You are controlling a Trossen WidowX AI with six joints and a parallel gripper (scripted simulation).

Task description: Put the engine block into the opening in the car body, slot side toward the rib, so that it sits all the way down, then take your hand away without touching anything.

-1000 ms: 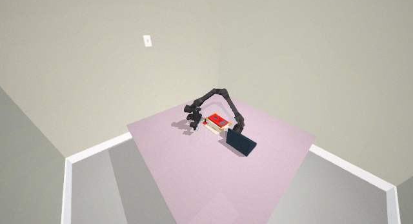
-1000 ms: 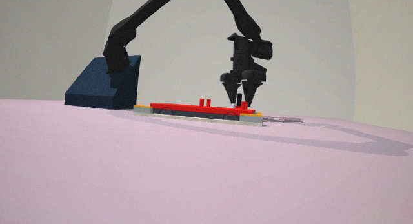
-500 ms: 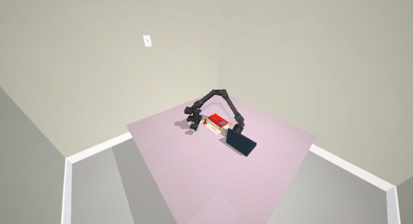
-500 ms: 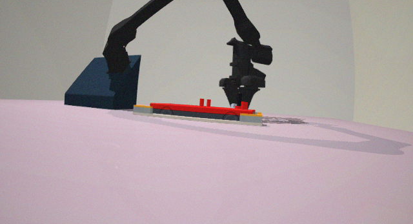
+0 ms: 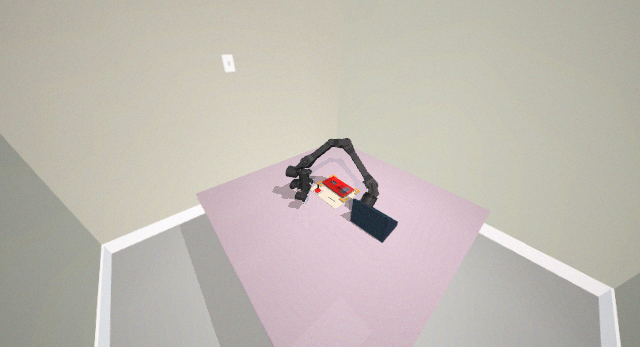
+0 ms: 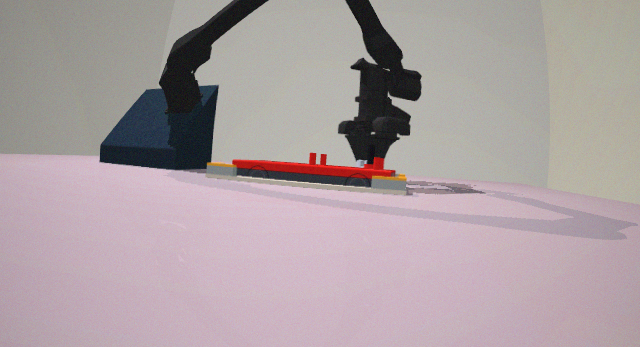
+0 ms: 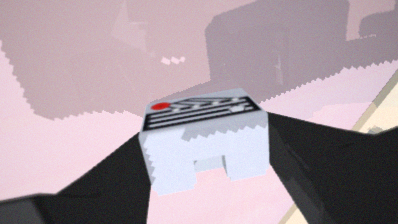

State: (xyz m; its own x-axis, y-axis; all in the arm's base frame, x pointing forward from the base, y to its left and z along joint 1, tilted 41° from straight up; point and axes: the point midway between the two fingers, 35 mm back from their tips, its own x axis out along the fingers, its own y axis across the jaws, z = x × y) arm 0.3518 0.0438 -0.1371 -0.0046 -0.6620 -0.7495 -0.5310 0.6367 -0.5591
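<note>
The black peg is 12 cm to the right of my gripper tip and 2 cm above it. Round my gripper tip: engine block (1 cm above); beige plate (21 cm to the right, 6 cm behind).
</note>
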